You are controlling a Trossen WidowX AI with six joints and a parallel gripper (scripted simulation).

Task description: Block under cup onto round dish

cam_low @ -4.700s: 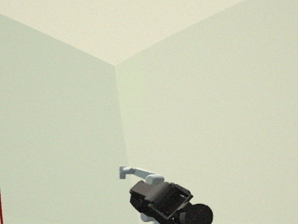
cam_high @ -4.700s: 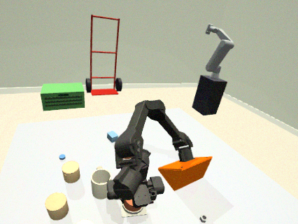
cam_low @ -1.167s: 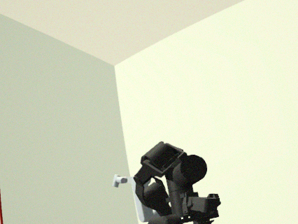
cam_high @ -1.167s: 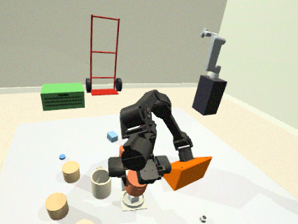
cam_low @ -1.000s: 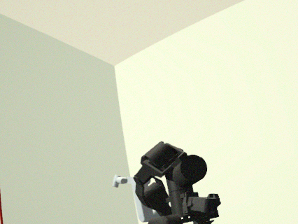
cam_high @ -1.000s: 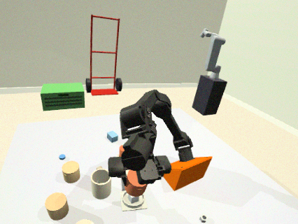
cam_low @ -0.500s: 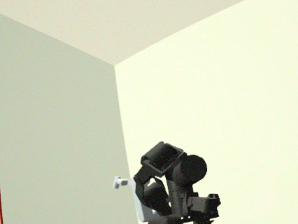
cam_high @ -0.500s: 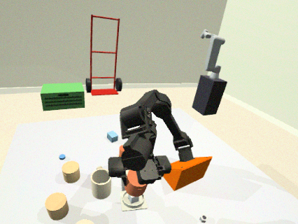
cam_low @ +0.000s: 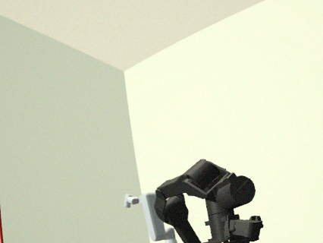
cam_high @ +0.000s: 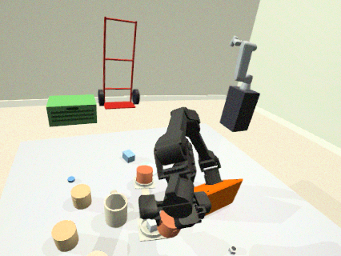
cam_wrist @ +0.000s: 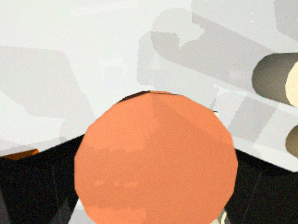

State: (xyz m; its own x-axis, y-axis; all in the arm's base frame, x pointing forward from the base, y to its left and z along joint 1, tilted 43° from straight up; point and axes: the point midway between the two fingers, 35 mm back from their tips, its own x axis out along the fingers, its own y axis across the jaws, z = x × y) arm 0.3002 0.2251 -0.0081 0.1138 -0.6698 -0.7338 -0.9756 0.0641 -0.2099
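Now: gripper tip 6 cm above the white block, 5 cm to the left of it and 3 cm short of it. Round my gripper tip: beige mug 16 cm to the right, 12 cm ahead, 10 cm below; then orange cup 2 cm to the left, 1 cm above; then hex nut 22 cm behind, 14 cm below, 9 cm to the left.
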